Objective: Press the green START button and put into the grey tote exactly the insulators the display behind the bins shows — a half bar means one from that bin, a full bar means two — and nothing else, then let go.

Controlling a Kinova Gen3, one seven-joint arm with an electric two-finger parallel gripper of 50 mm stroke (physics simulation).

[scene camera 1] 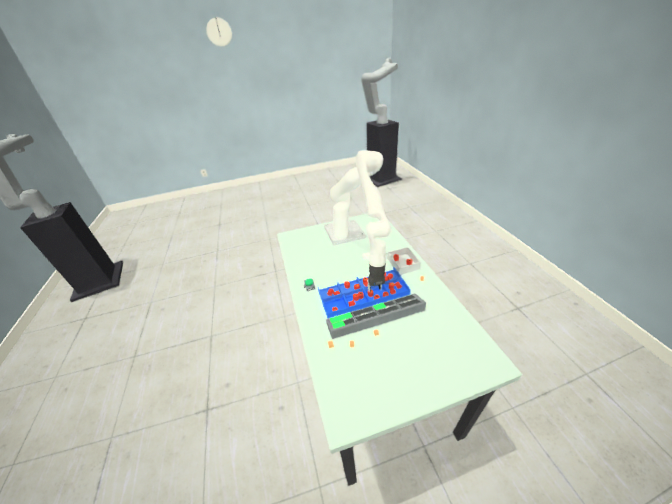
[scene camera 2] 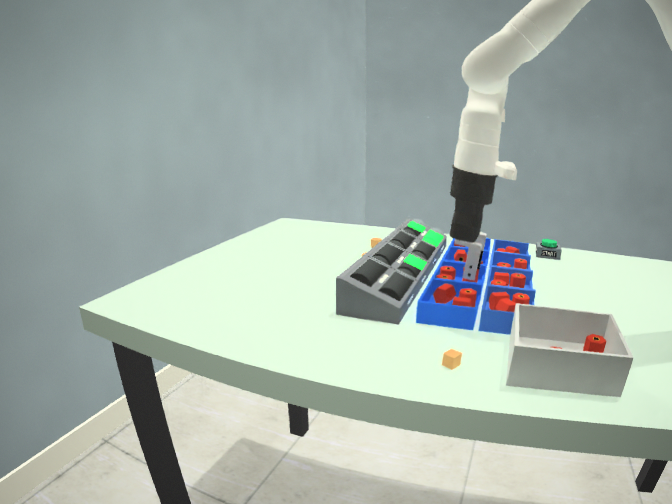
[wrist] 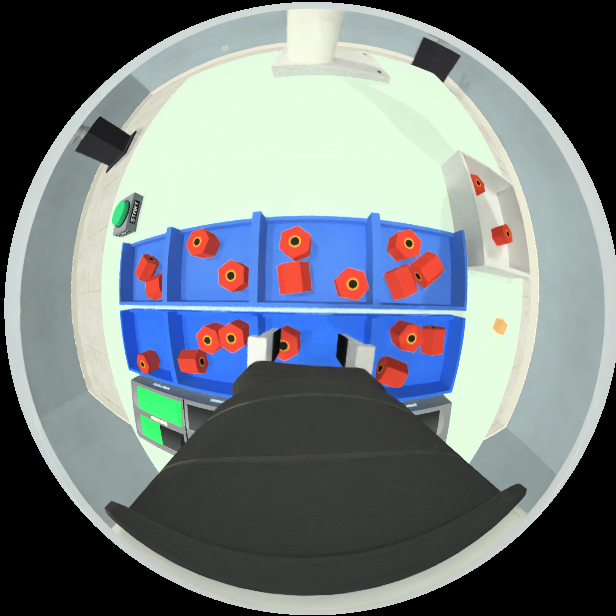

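Note:
My gripper (wrist: 309, 347) is open and lowered into a middle compartment of the blue bins (wrist: 293, 298), in the row next to the display; it also shows in the second scene view (scene camera 2: 473, 264). A red insulator (wrist: 287, 341) lies between the fingers, close to the left one. The grey tote (scene camera 2: 567, 349) holds two red insulators (wrist: 501, 234). The grey display (scene camera 2: 390, 271) shows green bars (scene camera 2: 433, 237) at its far end. The green START button (scene camera 2: 548, 247) sits beyond the bins.
Small orange cubes lie loose on the table: one in front of the tote (scene camera 2: 451, 358), one behind the display (scene camera 2: 375, 241). Several red insulators fill the other compartments. The arm's base plate (wrist: 327, 66) is at the table's far side.

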